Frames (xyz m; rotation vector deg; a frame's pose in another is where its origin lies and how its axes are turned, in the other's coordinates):
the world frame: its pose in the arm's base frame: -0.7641 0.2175 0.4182 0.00 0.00 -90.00
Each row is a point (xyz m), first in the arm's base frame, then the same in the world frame.
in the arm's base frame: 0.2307 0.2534 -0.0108
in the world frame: -0.0359 0.9948 -0.4290
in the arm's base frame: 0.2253 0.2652 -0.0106
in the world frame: -0.0477 0.9894 -0.4288
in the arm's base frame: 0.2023 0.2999 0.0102
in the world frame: -0.0824 0.9664 -0.4080
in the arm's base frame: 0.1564 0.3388 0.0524
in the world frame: -0.1213 0.9205 -0.3658
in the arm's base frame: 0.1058 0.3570 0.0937
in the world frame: -0.1395 0.8699 -0.3245
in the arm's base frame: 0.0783 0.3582 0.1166
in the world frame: -0.1407 0.8424 -0.3016
